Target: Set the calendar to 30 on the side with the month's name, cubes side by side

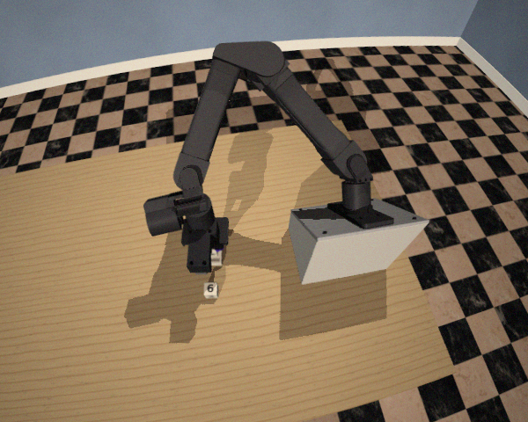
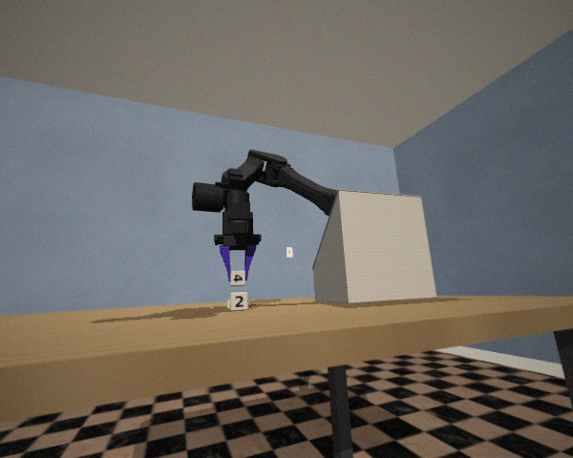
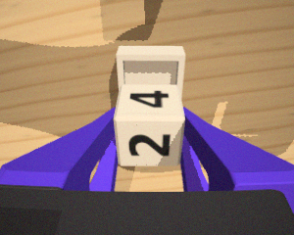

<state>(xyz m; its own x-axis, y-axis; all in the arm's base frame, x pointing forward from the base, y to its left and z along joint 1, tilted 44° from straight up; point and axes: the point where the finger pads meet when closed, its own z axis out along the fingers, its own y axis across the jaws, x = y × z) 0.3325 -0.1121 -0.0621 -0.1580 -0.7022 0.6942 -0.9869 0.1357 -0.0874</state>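
The white tray lies 60 mm below my hand and 20 mm to the right of it.
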